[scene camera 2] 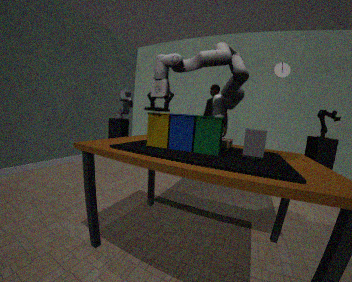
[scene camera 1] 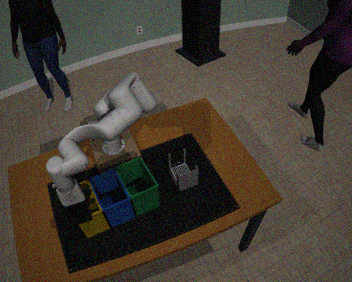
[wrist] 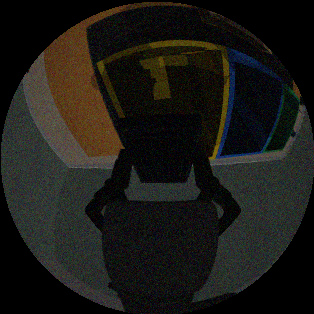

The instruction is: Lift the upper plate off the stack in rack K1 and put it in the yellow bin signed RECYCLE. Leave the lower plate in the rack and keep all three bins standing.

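Where they show: gripper, fingertip midpoint: (scene camera 1: 78, 206) (wrist: 161, 153); arm's base at its link origin: (scene camera 1: 113, 146).
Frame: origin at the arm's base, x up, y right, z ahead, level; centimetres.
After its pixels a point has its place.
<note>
My gripper (scene camera 2: 160, 103) @[x 16.0, y 32.5, z 33.2 cm] (wrist: 161, 153) @[x 16.0, y 32.5, z 33.2 cm] is shut on a dark, flat plate (scene camera 2: 157, 109) @[x 15.6, y 32.3, z 36.1 cm] (wrist: 162, 135) @[x 16.3, y 31.4, z 30.1 cm], held about level just above the yellow bin (scene camera 1: 95, 225) @[x 4.0, y 30.3, z 38.3 cm] (scene camera 2: 158, 131) @[x 4.1, y 30.2, z 38.3 cm] (wrist: 226, 90) @[x 13.7, y 23.3, z 27.3 cm]. In the wrist view the plate overlaps the near part of the bin's opening. In scene camera 1 the arm's end and dark plate cover part of the bin; the fingers are hidden. The grey rack (scene camera 1: 186, 179) @[x 5.1, y -15.9, z 42.3 cm] (scene camera 2: 255, 143) @[x 3.4, y -17.3, z 42.6 cm] stands upright at the right. A pale gridded surface shows inside it; I cannot tell whether this is the lower plate. The RECYCLE sign is not readable.
The blue bin (scene camera 1: 119, 211) @[x 6.9, y 17.8, z 39.8 cm] (scene camera 2: 181, 133) @[x 4.3, y 17.6, z 39.8 cm] stands upright beside the yellow bin, with the green bin (scene camera 1: 149, 200) @[x 4.9, y 3.6, z 41.5 cm] (scene camera 2: 208, 136) @[x 4.3, y 4.3, z 41.4 cm] beyond it. All three bins stand on the black mat (scene camera 1: 210, 195) @[x -4.2, y -23.0, z 51.6 cm] on the wooden table (scene camera 1: 240, 185) @[x -5.6, y -39.0, z 56.0 cm]. Two people stand beyond the table.
</note>
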